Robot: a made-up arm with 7 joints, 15 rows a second.
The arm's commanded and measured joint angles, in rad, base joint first. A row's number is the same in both.
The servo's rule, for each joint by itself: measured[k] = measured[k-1] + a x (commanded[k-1-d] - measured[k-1]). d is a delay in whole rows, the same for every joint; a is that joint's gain. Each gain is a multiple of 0.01, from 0.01 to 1. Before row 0 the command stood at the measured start. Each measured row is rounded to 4 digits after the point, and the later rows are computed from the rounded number. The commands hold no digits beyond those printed.
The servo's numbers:
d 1
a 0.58 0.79 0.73 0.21 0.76 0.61 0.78
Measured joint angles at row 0: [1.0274, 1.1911, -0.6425, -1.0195, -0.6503, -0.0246, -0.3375]
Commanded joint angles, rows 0 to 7: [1.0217, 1.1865, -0.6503, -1.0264, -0.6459, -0.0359, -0.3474]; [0.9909, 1.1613, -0.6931, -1.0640, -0.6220, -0.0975, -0.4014]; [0.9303, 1.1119, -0.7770, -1.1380, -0.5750, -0.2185, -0.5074]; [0.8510, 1.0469, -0.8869, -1.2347, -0.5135, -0.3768, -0.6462]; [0.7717, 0.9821, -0.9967, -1.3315, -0.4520, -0.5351, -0.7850]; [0.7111, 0.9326, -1.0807, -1.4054, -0.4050, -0.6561, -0.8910]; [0.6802, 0.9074, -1.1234, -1.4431, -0.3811, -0.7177, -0.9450]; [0.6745, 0.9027, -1.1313, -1.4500, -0.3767, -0.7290, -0.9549]
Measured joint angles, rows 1 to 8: [1.0274, 1.1911, -0.6425, -1.0195, -0.6503, -0.0246, -0.3375]; [1.0241, 1.1875, -0.6482, -1.0209, -0.6470, -0.0315, -0.3452]; [1.0048, 1.1668, -0.6810, -1.0300, -0.6280, -0.0718, -0.3890]; [0.9616, 1.1234, -0.7511, -1.0527, -0.5877, -0.1613, -0.4814]; [0.8975, 1.0630, -0.8502, -1.0909, -0.5313, -0.2928, -0.6099]; [0.8245, 0.9991, -0.9571, -1.1414, -0.4710, -0.4406, -0.7465]; [0.7587, 0.9466, -1.0473, -1.1968, -0.4208, -0.5721, -0.8592]; [0.7132, 0.9156, -1.1029, -1.2485, -0.3906, -0.6609, -0.9261]
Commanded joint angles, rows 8 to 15: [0.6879, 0.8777, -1.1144, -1.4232, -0.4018, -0.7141, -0.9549]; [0.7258, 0.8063, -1.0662, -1.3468, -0.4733, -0.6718, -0.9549]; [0.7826, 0.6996, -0.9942, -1.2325, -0.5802, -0.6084, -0.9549]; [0.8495, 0.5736, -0.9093, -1.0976, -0.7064, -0.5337, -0.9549]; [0.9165, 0.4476, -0.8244, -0.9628, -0.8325, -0.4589, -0.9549]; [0.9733, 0.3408, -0.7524, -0.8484, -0.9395, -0.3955, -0.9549]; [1.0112, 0.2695, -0.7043, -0.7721, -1.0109, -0.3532, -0.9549]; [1.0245, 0.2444, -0.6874, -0.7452, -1.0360, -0.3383, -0.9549]
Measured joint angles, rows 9 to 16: [0.6908, 0.9054, -1.1236, -1.2908, -0.3800, -0.7024, -0.9486]; [0.6891, 0.8835, -1.1169, -1.3186, -0.3966, -0.7095, -0.9535]; [0.7104, 0.8225, -1.0799, -1.3245, -0.4549, -0.6865, -0.9546]; [0.7523, 0.7254, -1.0173, -1.3052, -0.5501, -0.6389, -0.9548]; [0.8087, 0.6055, -0.9385, -1.2616, -0.6689, -0.5747, -0.9549]; [0.8712, 0.4808, -0.8552, -1.1989, -0.7932, -0.5041, -0.9549]; [0.9304, 0.3702, -0.7802, -1.1253, -0.9044, -0.4379, -0.9549]; [0.9773, 0.2906, -0.7248, -1.0511, -0.9853, -0.3862, -0.9549]
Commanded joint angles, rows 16 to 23: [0.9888, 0.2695, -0.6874, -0.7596, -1.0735, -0.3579, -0.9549]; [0.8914, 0.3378, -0.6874, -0.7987, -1.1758, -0.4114, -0.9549]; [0.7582, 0.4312, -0.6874, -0.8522, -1.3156, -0.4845, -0.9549]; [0.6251, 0.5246, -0.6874, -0.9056, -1.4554, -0.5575, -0.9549]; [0.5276, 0.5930, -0.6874, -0.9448, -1.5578, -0.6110, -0.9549]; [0.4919, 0.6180, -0.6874, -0.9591, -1.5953, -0.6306, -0.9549]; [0.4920, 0.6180, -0.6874, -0.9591, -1.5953, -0.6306, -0.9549]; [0.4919, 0.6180, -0.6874, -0.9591, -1.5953, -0.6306, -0.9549]
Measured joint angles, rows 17 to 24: [1.0047, 0.2541, -0.6975, -0.9869, -1.0238, -0.3570, -0.9549]; [0.9955, 0.2663, -0.6901, -0.9392, -1.0616, -0.3575, -0.9549]; [0.9351, 0.3228, -0.6881, -0.9097, -1.1484, -0.3904, -0.9549]; [0.8325, 0.4084, -0.6876, -0.8976, -1.2755, -0.4478, -0.9549]; [0.7122, 0.5002, -0.6875, -0.8993, -1.4122, -0.5147, -0.9549]; [0.6051, 0.5735, -0.6874, -0.9089, -1.5229, -0.5734, -0.9549]; [0.5394, 0.6087, -0.6874, -0.9194, -1.5779, -0.6083, -0.9549]; [0.5119, 0.6160, -0.6874, -0.9277, -1.5911, -0.6219, -0.9549]
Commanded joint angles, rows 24 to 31: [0.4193, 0.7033, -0.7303, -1.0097, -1.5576, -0.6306, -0.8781]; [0.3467, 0.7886, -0.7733, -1.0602, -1.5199, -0.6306, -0.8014]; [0.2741, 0.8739, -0.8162, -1.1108, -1.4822, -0.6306, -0.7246]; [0.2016, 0.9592, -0.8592, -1.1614, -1.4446, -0.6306, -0.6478]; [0.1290, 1.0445, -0.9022, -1.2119, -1.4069, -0.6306, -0.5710]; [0.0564, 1.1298, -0.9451, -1.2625, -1.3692, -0.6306, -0.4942]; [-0.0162, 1.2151, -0.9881, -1.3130, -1.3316, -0.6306, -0.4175]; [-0.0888, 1.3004, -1.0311, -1.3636, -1.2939, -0.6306, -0.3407]
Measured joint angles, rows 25 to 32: [0.5003, 0.6176, -0.6874, -0.9343, -1.5943, -0.6272, -0.9549]; [0.4533, 0.6853, -0.7187, -0.9501, -1.5664, -0.6293, -0.8950]; [0.3915, 0.7669, -0.7586, -0.9732, -1.5311, -0.6301, -0.8220]; [0.3234, 0.8514, -0.8006, -1.0021, -1.4939, -0.6304, -0.7460]; [0.2528, 0.9366, -0.8434, -1.0356, -1.4564, -0.6305, -0.6694]; [0.1810, 1.0218, -0.8863, -1.0726, -1.4188, -0.6306, -0.5926]; [0.1087, 1.1071, -0.9292, -1.1125, -1.3811, -0.6306, -0.5158]; [0.0363, 1.1924, -0.9722, -1.1546, -1.3435, -0.6306, -0.4391]
